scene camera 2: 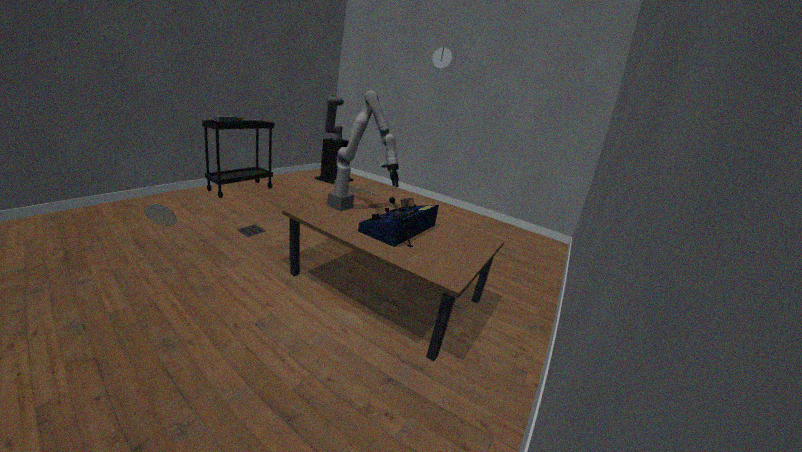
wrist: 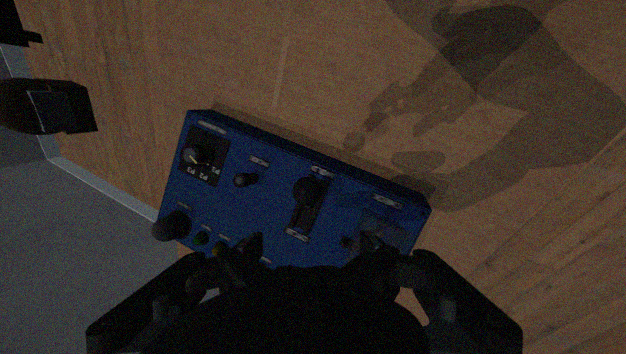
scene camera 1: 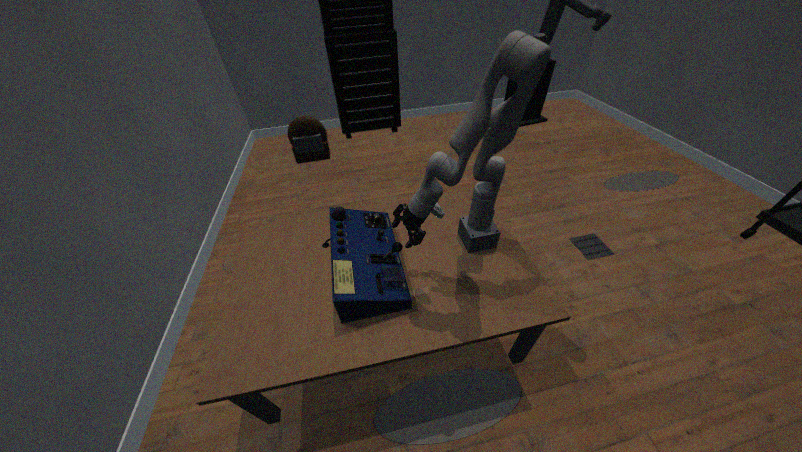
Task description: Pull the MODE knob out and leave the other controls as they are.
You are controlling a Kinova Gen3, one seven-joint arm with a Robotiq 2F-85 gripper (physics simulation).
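Pixels of known places: gripper, fingertip midpoint: [scene camera 2: 395,186] [wrist: 310,241] [scene camera 1: 400,236]; arm's base, link origin: [scene camera 2: 341,194] [scene camera 1: 478,223].
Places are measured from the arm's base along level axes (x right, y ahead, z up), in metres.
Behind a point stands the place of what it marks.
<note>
A sloped blue control panel [scene camera 1: 365,289] @(x -0.167, y 0.549, z 0.016 m) [scene camera 2: 377,230] @(x 0.281, y 0.477, z -0.041 m) [wrist: 270,210] @(x 0.034, y 0.480, z 0.001 m) sits on the table. Its lettering is mostly too blurred to read. A small dark cylindrical knob [scene camera 1: 380,235] @(x 0.071, y 0.426, z 0.018 m) [wrist: 245,180] @(x 0.071, y 0.415, z 0.027 m), seemingly the MODE knob, stands under a short label between a P1-P3 rotary dial [scene camera 1: 375,219] @(x 0.182, y 0.418, z 0.013 m) [wrist: 191,154] @(x 0.197, y 0.405, z 0.017 m) and a black ball-topped lever [scene camera 1: 397,246] @(x -0.054, y 0.389, z 0.063 m) [scene camera 2: 392,200] @(x -0.028, y 0.396, z 0.050 m) [wrist: 306,191] @(x -0.046, y 0.377, z 0.064 m). A large black knob [scene camera 1: 338,213] @(x 0.209, y 0.570, z 0.075 m) [wrist: 171,226] @(x 0.212, y 0.547, z 0.068 m) and a green button [wrist: 201,238] @(x 0.158, y 0.568, z 0.051 m) are also on the panel. My gripper [scene camera 1: 402,235] @(x -0.077, y 0.382, z 0.135 m) [scene camera 2: 395,184] @(x -0.077, y 0.382, z 0.135 m) [wrist: 310,241] @(x -0.077, y 0.382, z 0.135 m) is open and empty, above the panel, touching no control.
The table [scene camera 1: 269,336] @(x -0.160, y 0.919, z -0.098 m) [scene camera 2: 449,263] @(x 0.261, y 0.918, z -0.098 m) bears the panel and the arm's base [scene camera 1: 478,240] @(x -0.070, y 0.036, z -0.025 m) [scene camera 2: 340,201] @(x 0.068, y 0.049, z -0.028 m). A yellow note [scene camera 1: 343,276] @(x -0.103, y 0.611, z 0.041 m) is on the panel. In the wrist view, a transparent cover [wrist: 382,227] @(x -0.153, y 0.411, z 0.037 m) lies partly behind a finger. A dark cart [scene camera 2: 238,124] stands away from the table.
</note>
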